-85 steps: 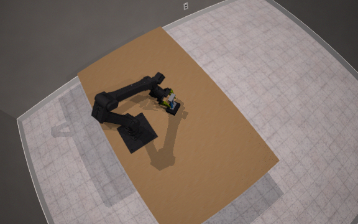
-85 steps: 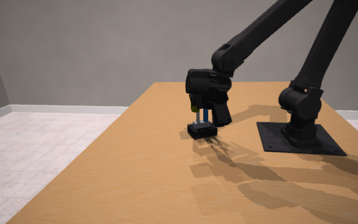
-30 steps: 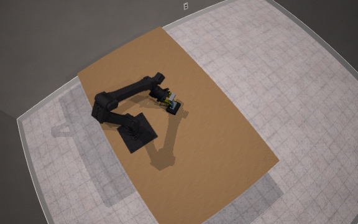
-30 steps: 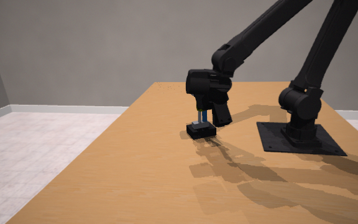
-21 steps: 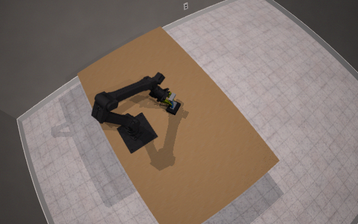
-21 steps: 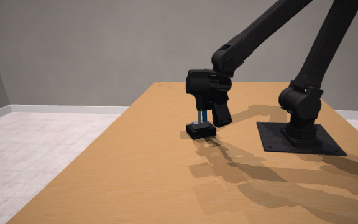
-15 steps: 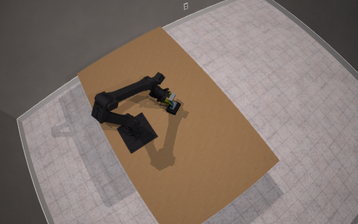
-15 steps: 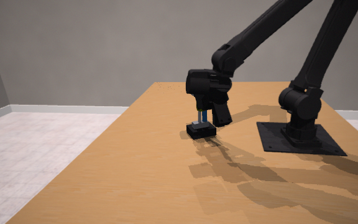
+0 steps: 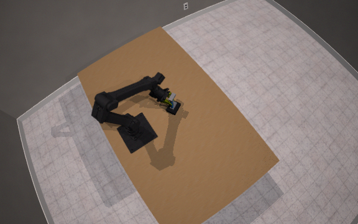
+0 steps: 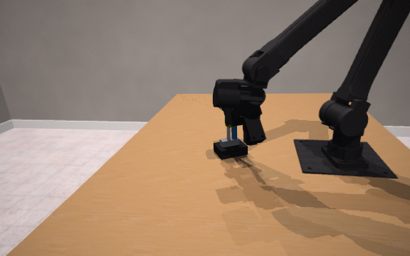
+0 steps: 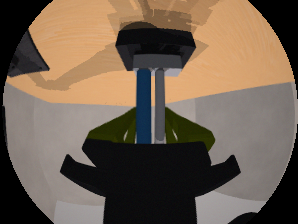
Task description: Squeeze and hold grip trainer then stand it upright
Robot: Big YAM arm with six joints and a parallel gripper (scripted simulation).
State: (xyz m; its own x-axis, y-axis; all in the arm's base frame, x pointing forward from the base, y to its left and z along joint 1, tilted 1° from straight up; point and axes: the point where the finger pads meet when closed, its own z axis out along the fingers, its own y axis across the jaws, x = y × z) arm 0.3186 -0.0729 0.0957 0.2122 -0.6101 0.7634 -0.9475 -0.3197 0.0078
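Now: hand 10 mm short of the thin grey bar. From my hand the other things lie so: grip trainer: 10 mm below, 10 mm ahead.
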